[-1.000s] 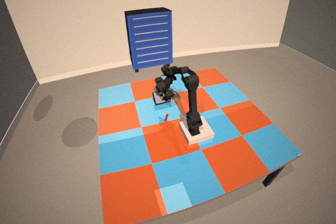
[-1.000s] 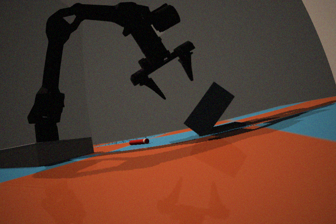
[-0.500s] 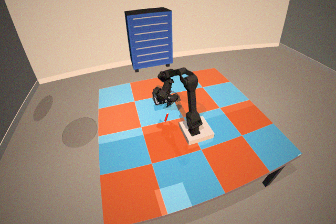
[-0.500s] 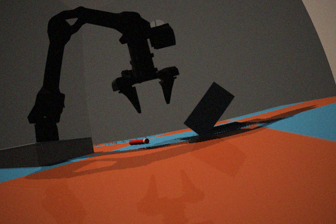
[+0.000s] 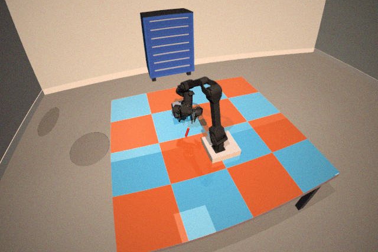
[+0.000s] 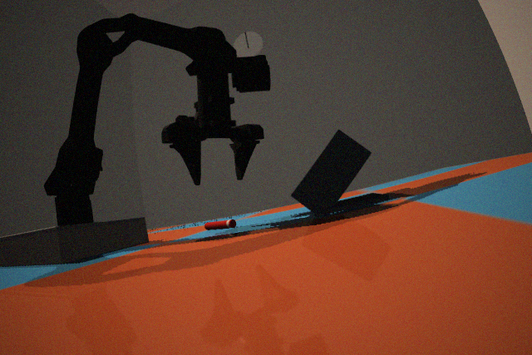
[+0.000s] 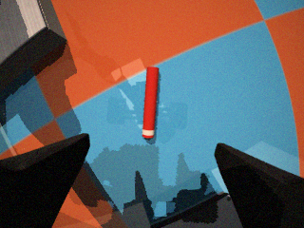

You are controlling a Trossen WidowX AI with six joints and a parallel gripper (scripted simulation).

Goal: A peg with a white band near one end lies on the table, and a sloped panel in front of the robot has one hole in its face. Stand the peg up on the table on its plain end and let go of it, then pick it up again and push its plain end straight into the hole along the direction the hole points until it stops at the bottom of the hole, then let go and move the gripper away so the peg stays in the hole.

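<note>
Now: gripper tip 70 mm above the red peg and 10 mm past it. The rest, counted from my gripper tip: sloped panel 190 mm ahead, 30 mm to the right, 30 mm below; flat panel foot 200 mm ahead, 80 mm below, 30 mm to the right.
</note>
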